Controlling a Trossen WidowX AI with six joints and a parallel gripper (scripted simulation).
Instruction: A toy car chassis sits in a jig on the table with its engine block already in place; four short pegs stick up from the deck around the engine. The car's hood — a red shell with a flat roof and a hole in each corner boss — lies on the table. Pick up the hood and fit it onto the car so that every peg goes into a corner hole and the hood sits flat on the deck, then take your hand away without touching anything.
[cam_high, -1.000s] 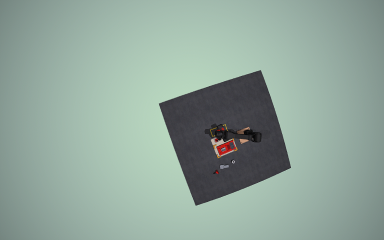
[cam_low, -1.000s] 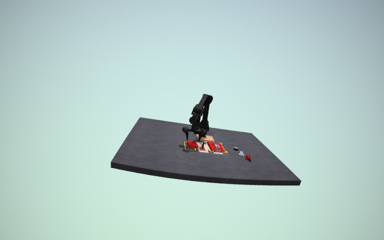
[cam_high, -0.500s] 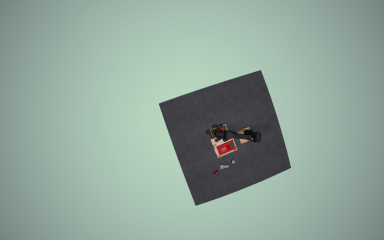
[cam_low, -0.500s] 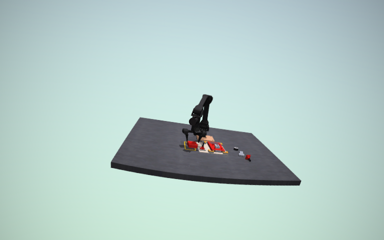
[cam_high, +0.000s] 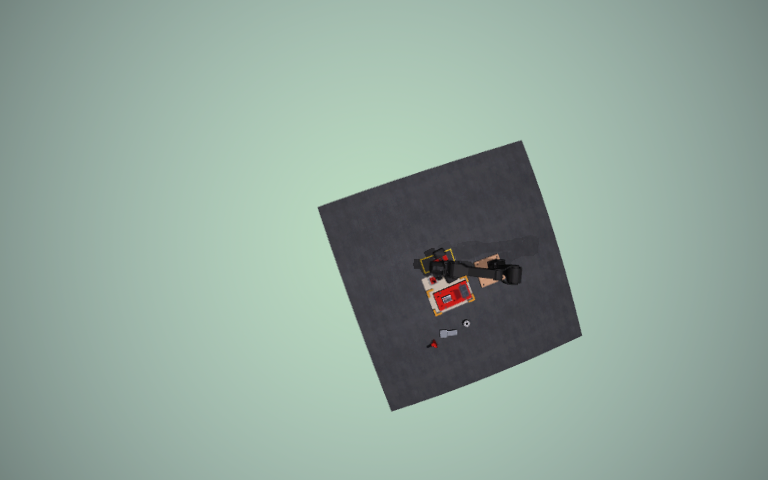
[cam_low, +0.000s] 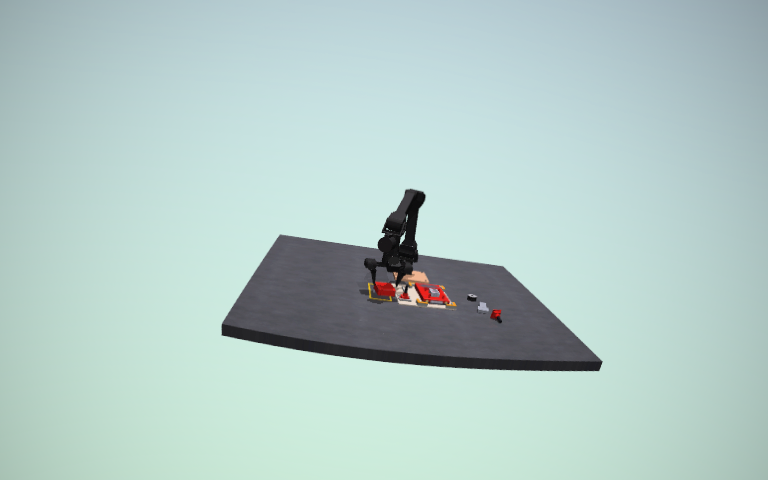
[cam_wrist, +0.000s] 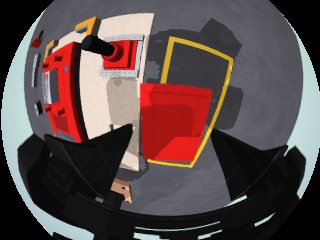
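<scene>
The red hood lies 1 cm below my gripper tip. Round my gripper tip: small wheel (4 cm behind, 38 cm to the left, 2 cm below); then jig (1 cm ahead, 17 cm to the left, 1 cm below).
</scene>
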